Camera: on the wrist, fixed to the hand. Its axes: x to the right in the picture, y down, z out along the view.
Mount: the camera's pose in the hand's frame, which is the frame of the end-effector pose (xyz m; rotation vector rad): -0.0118 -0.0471 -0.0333 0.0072 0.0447 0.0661
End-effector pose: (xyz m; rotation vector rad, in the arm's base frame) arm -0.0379 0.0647 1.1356 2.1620 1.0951 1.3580
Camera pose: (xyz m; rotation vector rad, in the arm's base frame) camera -0.0896 0.0823 1.1137 2.2010 1.0549 1.4398
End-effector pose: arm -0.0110 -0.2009 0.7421 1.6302 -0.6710 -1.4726
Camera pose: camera 0.0131 -0.1593 0.7081 1.6264 -0.6993 -1.3840
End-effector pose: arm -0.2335 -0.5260 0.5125 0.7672 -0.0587 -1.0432
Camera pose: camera -0.2623 -0.5114 0.4633 0.7898 -0.0492 -0.9632
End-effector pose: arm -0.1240 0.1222 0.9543 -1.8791 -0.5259 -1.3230
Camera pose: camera -0.1816 0.1268 0.9655 -1.8411 -0.4414 -1.3150
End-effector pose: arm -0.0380 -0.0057 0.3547 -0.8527 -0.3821 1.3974
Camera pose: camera 0.0159 -0.0243 0.3693 -0.8961 -0.3169 1.4374
